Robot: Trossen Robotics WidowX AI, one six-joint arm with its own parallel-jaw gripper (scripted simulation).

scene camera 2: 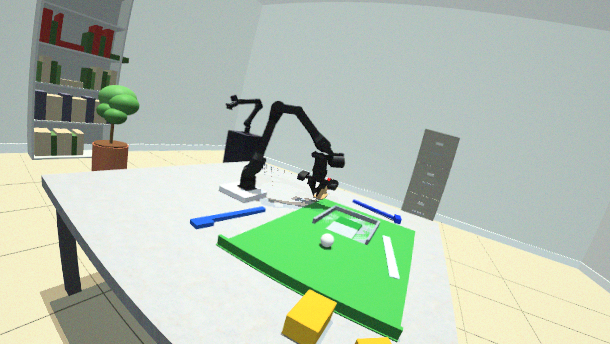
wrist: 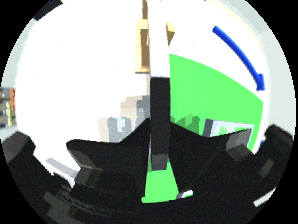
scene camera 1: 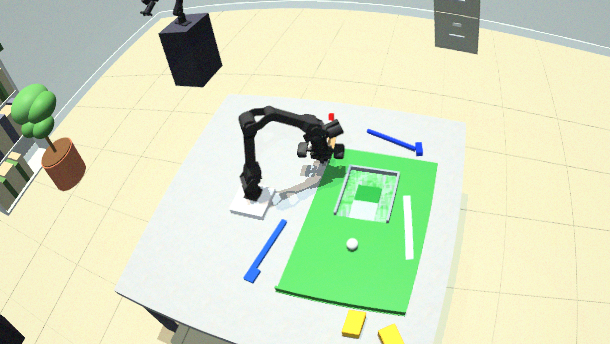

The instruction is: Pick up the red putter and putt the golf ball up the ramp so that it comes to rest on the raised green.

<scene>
In view: my gripper (wrist: pixel 154 121) and a green mat (scene camera 1: pixel 377 273).
The green mat also shows in scene camera 2 (scene camera 2: pixel 355 272) and in the wrist view (wrist: pixel 199 92).
</scene>
